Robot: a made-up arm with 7 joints.
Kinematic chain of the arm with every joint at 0, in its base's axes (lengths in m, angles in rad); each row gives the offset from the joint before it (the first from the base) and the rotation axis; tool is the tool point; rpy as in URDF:
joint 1: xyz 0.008 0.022 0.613 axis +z
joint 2: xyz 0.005 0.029 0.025 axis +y
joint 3: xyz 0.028 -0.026 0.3 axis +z
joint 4: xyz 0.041 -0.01 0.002 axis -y
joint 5: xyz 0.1 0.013 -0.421 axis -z
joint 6: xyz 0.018 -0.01 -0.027 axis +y
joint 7: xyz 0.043 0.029 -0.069 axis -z
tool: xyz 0.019 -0.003 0.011 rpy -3.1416 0 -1.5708
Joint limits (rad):
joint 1: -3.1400..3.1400
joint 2: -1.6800..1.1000
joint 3: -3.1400..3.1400
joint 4: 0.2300..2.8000
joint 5: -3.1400..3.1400
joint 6: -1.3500..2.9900
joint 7: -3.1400..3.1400
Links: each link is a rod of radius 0.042 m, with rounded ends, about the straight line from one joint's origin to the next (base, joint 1, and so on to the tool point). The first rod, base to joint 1, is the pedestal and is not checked.
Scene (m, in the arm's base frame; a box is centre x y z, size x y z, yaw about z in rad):
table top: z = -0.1
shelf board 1: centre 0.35 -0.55 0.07 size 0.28 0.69 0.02 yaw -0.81
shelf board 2: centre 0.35 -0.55 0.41 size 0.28 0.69 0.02 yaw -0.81
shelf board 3: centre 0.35 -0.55 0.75 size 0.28 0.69 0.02 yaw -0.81
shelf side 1: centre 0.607 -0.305 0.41 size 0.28 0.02 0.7 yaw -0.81
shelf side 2: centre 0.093 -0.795 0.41 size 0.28 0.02 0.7 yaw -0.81
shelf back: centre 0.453 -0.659 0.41 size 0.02 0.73 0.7 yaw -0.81
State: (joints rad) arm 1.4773 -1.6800 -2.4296 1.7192 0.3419 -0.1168 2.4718
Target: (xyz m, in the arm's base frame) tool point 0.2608 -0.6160 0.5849
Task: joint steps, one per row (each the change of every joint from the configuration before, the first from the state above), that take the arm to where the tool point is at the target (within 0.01 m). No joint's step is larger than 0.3 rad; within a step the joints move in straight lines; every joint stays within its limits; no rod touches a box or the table.
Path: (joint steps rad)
1: -0.1213 0.1323 -0.0963 -0.2826 0.0168 0.0041 -0.0017
2: -0.1212 0.1322 -0.0964 -0.2826 0.0167 0.0041 -0.0017
3: -0.0642 0.2966 0.0519 -0.1109 0.0034 -0.0254 0.0004
4: -0.0642 0.2966 0.0519 -0.1109 0.0035 -0.0254 0.0005
5: -0.0642 0.2966 0.0520 -0.1109 0.0034 -0.0255 0.0005
6: -0.0642 0.2966 0.0519 -0.1109 0.0034 -0.0254 0.0005
7: 0.0913 -0.2910 0.0777 0.2839 -0.0212 0.0215 0.0035
8: 0.0914 -0.2910 0.0778 0.2839 -0.0212 0.0215 0.0036
9: 0.0913 -0.2909 0.0777 0.2839 -0.0213 0.0214 0.0036

